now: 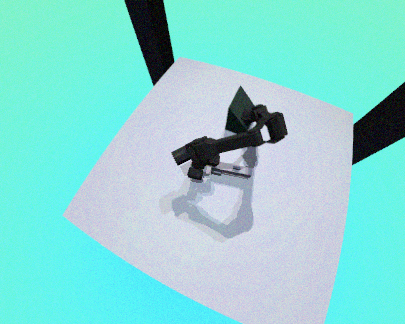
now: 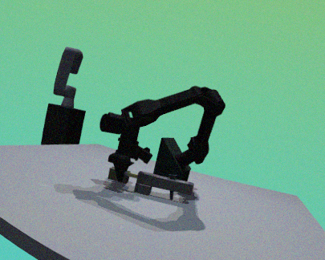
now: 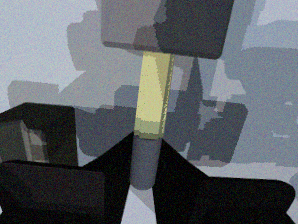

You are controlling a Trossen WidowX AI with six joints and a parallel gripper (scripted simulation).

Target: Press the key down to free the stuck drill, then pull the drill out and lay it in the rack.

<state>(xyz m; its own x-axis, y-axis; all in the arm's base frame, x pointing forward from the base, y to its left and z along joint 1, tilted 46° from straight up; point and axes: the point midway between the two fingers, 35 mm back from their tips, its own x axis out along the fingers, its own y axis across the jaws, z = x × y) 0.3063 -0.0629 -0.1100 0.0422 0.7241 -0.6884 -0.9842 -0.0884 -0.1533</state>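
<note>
The drill is 10 mm behind my gripper tip, 50 mm to the left of it and 30 mm above it. From my gripper tip the other things lie so: key 30 mm behind, 170 mm to the left, 40 mm above; then rack 70 mm behind, 40 mm to the right.
</note>
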